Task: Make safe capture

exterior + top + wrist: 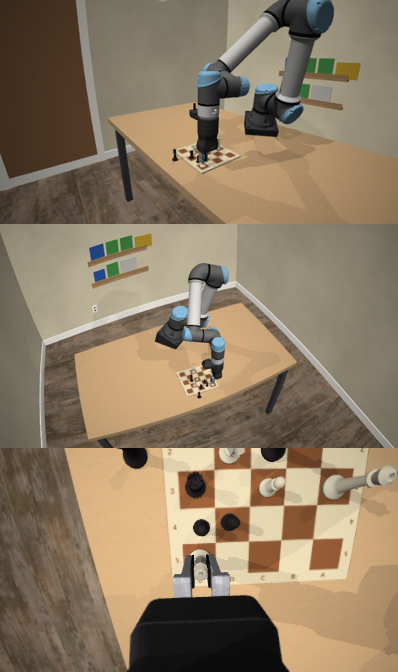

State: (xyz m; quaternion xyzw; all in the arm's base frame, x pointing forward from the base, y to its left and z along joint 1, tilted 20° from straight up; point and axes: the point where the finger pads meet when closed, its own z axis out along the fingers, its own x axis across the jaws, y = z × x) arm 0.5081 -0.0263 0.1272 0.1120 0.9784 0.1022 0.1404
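The white pawn lies 9 cm behind my hand, 6 cm to the right of it and 3 cm below it. Round my hand: chessboard 9 cm behind, 6 cm to the right, 4 cm below.
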